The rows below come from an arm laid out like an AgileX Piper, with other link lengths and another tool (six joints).
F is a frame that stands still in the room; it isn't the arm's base.
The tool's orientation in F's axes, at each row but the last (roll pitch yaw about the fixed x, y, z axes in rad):
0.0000, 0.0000, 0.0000
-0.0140, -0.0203, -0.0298
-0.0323, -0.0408, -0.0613
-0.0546, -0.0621, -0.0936
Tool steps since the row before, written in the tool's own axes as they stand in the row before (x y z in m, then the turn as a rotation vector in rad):
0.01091, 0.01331, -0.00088, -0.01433, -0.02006, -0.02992
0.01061, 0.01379, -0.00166, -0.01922, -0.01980, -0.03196
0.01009, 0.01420, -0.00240, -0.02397, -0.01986, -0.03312
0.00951, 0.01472, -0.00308, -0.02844, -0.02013, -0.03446
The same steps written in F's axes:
0.01091, 0.01331, -0.00088, -0.01433, -0.02006, -0.02992
0.01105, 0.01344, -0.00164, -0.01917, -0.01968, -0.03206
0.01104, 0.01346, -0.00244, -0.02387, -0.01949, -0.03341
0.01105, 0.01356, -0.00328, -0.02826, -0.01942, -0.03501

